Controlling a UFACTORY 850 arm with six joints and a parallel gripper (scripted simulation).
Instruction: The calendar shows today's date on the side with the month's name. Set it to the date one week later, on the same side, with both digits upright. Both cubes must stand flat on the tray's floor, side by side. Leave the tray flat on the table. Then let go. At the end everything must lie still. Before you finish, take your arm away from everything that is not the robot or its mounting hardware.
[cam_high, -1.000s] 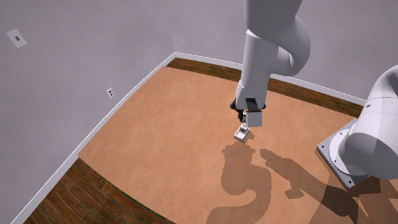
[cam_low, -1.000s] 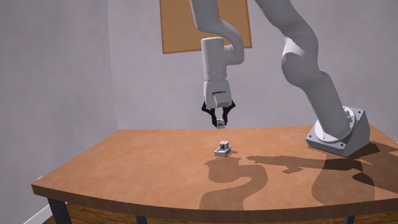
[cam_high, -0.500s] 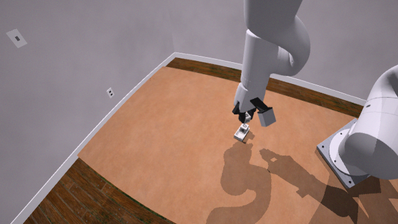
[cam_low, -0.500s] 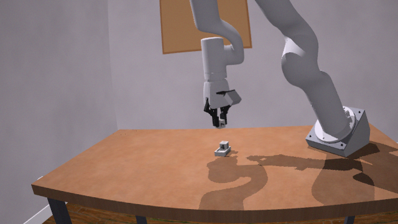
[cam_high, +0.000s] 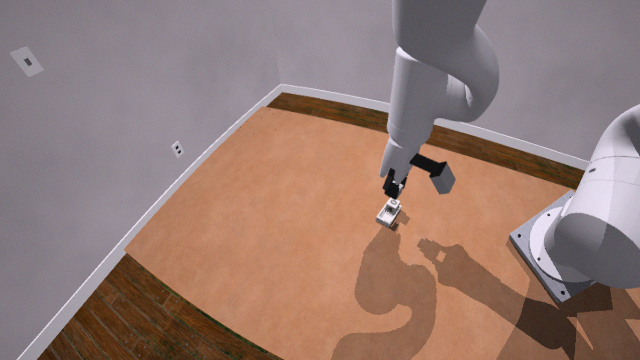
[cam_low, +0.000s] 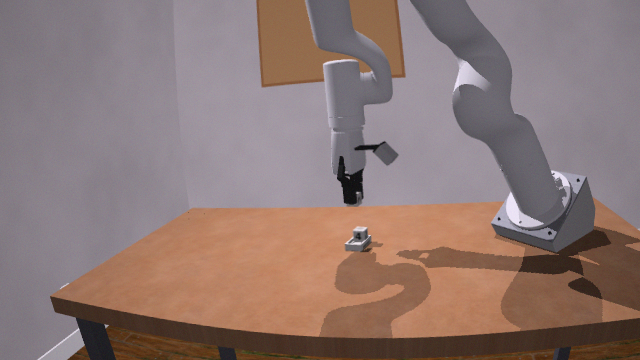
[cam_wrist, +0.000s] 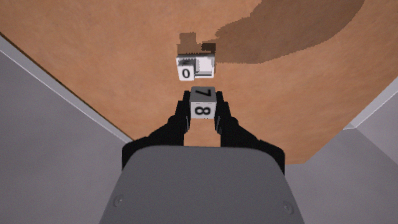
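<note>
Now: the white calendar tray 20 mm to the right of my hand and 130 mm below it.
</note>
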